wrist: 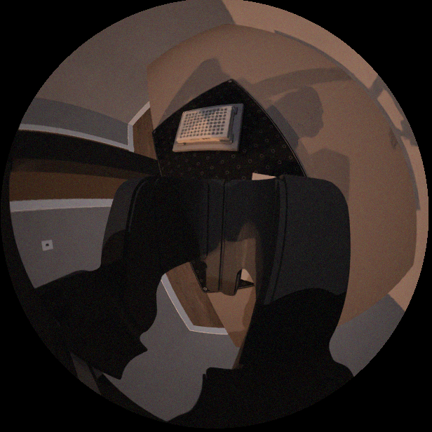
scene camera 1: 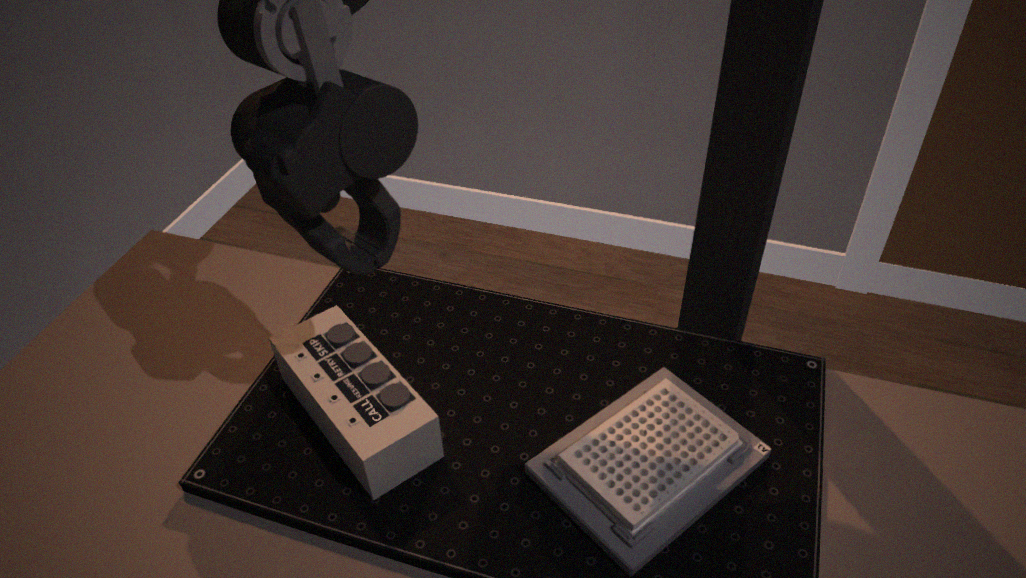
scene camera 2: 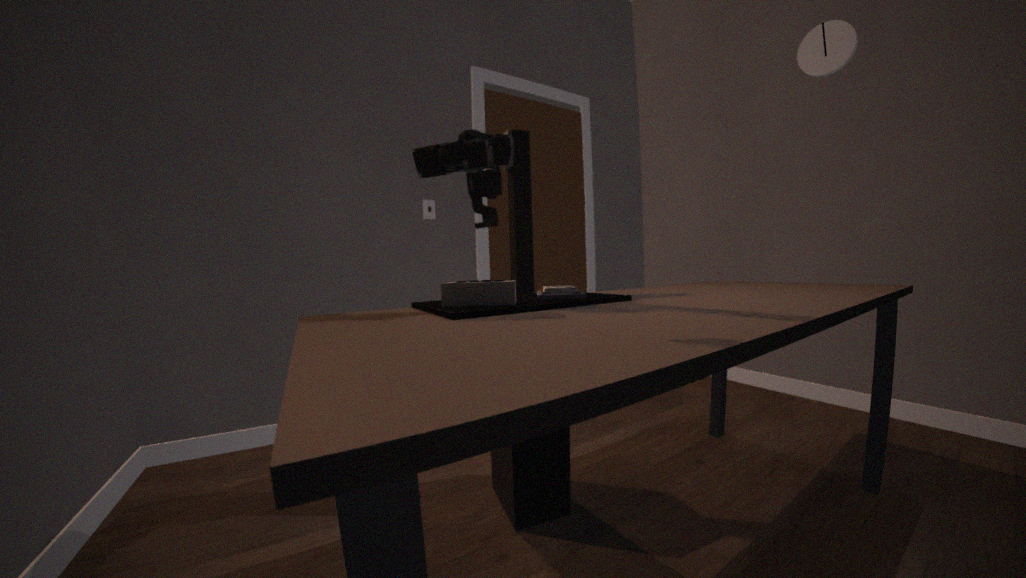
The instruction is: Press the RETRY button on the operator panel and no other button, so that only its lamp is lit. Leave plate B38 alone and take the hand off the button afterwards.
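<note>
The cream operator panel point(scene camera 1: 402, 453) point(scene camera 2: 478, 294) stands on the black board. Its four grey round buttons include SKIP point(scene camera 1: 341, 333), RETRY point(scene camera 1: 358, 353) and CALL point(scene camera 1: 395, 395). The small lamp holes beside the labels all look dark. In the wrist view the fingers hide most of the panel point(wrist: 263, 176). My gripper point(scene camera 1: 364, 265) point(scene camera 2: 486, 224) point(wrist: 230, 238) is shut and empty, and hangs above the panel's SKIP end, apart from every button. The white well plate point(scene camera 1: 649, 448) point(scene camera 2: 560, 289) point(wrist: 204, 123) sits in its grey holder; no B38 marking is readable.
The black perforated board point(scene camera 1: 495, 423) point(wrist: 260, 155) lies on the brown table point(scene camera 1: 64, 402) point(scene camera 2: 402, 373). A dark upright post point(scene camera 1: 750, 157) point(scene camera 2: 521, 215) rises at the board's back edge. The plate's grey holder point(scene camera 1: 624, 549) lies to the right of the panel in scene camera 1.
</note>
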